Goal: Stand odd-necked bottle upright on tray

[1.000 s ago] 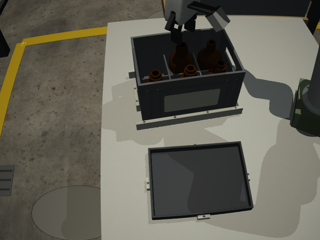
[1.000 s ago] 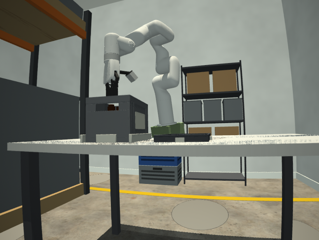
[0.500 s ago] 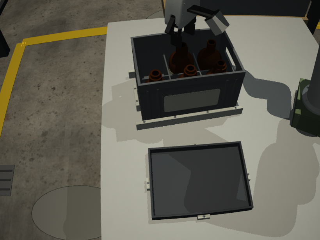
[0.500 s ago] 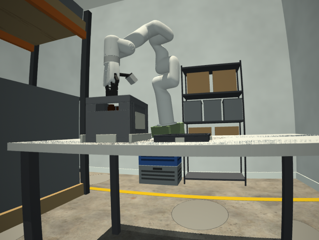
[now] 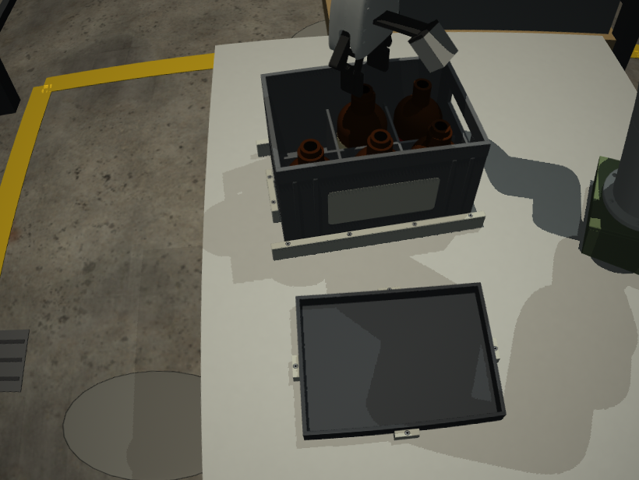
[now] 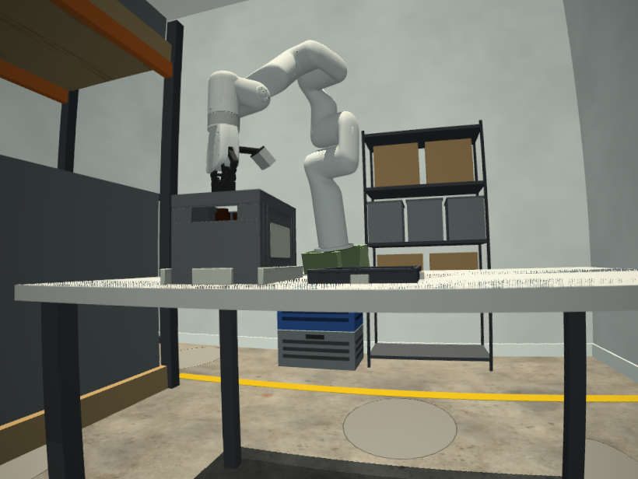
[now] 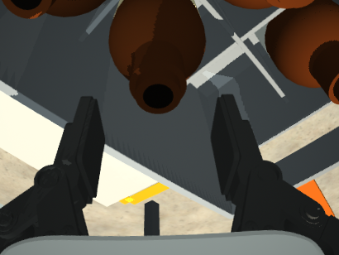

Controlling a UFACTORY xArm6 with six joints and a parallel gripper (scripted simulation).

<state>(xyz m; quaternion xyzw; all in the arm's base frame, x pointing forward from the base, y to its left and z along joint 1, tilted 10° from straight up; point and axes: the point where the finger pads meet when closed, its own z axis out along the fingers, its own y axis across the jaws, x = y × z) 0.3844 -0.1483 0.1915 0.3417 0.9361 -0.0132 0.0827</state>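
Now: the dark crate 11 cm below my hand and 4 cm to the left of it. Also, from my hand: glass bottle: 11 cm below, 8 cm behind, 1 cm to the right; dark tray: 33 cm to the left, 19 cm below.
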